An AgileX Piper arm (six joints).
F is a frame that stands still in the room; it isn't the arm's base.
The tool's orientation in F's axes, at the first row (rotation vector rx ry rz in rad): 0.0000, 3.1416, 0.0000
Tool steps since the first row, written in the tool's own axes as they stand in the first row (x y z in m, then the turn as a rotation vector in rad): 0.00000, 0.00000, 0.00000, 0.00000, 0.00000, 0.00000; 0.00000, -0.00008, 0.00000, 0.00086, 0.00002, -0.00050; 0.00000, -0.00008, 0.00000, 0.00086, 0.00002, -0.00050; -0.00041, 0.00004, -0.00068, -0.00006, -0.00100, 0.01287; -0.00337, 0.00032, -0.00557, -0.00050, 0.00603, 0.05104; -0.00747, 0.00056, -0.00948, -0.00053, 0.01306, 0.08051; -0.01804, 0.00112, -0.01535, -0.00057, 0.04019, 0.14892; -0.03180, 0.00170, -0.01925, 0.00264, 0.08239, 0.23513; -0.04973, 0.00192, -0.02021, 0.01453, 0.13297, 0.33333
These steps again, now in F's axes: 0.00000, 0.00000, 0.00000, 0.00000, 0.00000, 0.00000; 0.00000, -0.00008, 0.00000, -0.00086, 0.00002, 0.00050; 0.00000, -0.00008, 0.00000, -0.00086, 0.00002, 0.00050; 0.00041, 0.00004, 0.00068, 0.00006, -0.00100, -0.01287; 0.00337, 0.00032, 0.00557, 0.00050, 0.00603, -0.05104; 0.00747, 0.00056, 0.00948, 0.00053, 0.01306, -0.08051; 0.01804, 0.00112, 0.01535, 0.00057, 0.04019, -0.14892; 0.03180, 0.00170, 0.01925, -0.00264, 0.08239, -0.23513; 0.04973, 0.00192, 0.02021, -0.01453, 0.13297, -0.33333
